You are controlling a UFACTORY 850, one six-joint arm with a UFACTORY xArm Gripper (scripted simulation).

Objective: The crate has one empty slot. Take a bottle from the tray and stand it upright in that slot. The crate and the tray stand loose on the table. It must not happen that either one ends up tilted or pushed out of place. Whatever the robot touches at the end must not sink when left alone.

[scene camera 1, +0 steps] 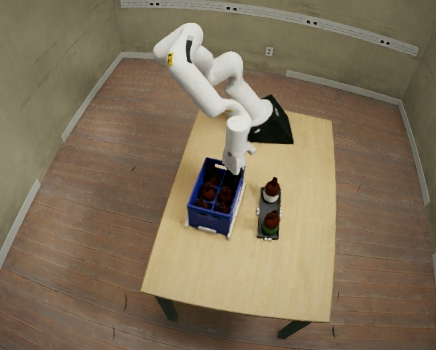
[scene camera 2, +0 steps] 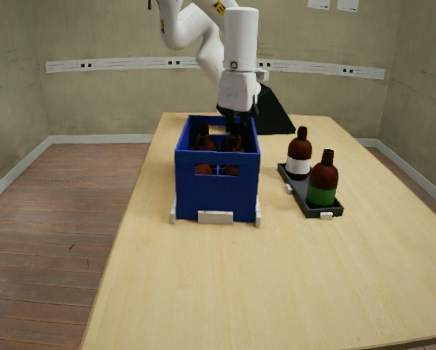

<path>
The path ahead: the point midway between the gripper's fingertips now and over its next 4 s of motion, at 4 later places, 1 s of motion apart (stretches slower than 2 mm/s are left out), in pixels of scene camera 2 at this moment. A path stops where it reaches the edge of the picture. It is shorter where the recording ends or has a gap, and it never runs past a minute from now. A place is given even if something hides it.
My gripper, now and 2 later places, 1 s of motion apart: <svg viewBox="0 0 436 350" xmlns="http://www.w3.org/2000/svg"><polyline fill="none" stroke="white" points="235,133 236,131 236,112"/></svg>
</path>
